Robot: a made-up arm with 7 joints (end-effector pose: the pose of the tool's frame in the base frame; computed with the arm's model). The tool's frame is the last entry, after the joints. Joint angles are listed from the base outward.
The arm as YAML. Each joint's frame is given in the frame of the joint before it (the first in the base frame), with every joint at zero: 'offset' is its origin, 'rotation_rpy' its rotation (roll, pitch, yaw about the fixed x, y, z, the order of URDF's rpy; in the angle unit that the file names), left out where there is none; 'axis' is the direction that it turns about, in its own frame. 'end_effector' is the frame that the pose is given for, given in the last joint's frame.
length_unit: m
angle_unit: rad
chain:
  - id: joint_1
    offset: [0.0, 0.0, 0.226]
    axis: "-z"
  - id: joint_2
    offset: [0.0, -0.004, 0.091]
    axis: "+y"
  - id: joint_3
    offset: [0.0, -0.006, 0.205]
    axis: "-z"
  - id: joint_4
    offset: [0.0, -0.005, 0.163]
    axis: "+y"
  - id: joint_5
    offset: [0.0, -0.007, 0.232]
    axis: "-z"
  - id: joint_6
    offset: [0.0, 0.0, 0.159]
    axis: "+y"
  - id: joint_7
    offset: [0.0, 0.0, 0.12]
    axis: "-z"
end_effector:
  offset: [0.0, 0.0, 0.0]
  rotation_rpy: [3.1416, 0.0, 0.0]
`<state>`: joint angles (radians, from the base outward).
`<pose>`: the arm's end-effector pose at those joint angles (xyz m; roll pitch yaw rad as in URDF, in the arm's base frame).
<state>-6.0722 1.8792 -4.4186 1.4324 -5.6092 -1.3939 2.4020</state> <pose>0.4124 -0.5039 0.2131 -0.6736 -0.0612 0.8842</pose>
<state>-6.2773 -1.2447 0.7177 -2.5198 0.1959 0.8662 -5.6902</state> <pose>-0.1258 0.1958 0.0641 -0.5863 0.1445 -2.6058</pose>
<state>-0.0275 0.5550 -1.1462 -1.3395 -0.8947 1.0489 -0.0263</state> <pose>0.0899 -0.3654 0.8967 2.8278 -0.0692 1.5485</pose>
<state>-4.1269 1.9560 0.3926 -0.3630 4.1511 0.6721 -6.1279</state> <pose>-0.3516 -0.7428 0.1748 -1.6566 -0.0298 0.2129</pose>
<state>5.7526 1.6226 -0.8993 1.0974 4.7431 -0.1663 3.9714</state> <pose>0.3394 0.5758 -0.0205 0.7651 0.2613 -0.3554</pose>
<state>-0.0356 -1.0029 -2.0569 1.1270 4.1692 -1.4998 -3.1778</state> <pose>-0.4641 0.3697 0.5099 1.8669 -0.1116 -0.8206</pose>
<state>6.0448 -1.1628 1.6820 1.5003 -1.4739 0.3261 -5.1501</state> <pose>-0.2469 -0.5884 0.4483 -1.7817 0.0844 0.2727</pose>
